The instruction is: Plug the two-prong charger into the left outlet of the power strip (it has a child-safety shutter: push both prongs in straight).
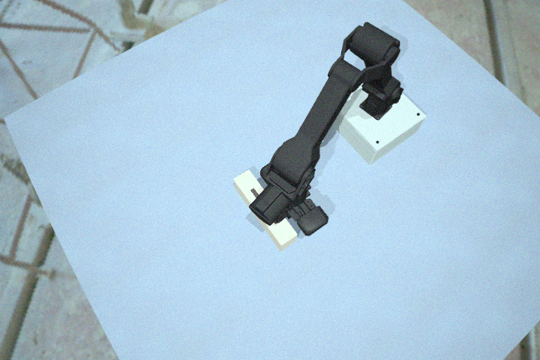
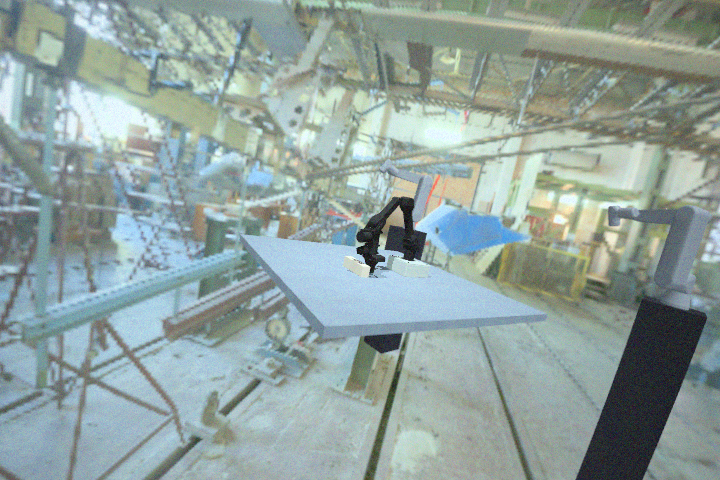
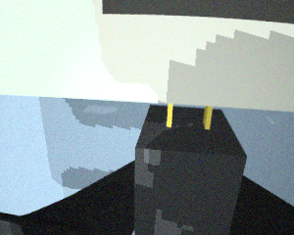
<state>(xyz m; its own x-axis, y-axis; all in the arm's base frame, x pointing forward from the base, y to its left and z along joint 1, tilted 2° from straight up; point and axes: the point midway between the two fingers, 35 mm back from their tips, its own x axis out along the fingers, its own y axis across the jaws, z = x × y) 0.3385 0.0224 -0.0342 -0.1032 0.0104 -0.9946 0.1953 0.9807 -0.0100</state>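
Right now the dark grey charger is 20 mm ahead of my gripper tip and 10 mm above it.
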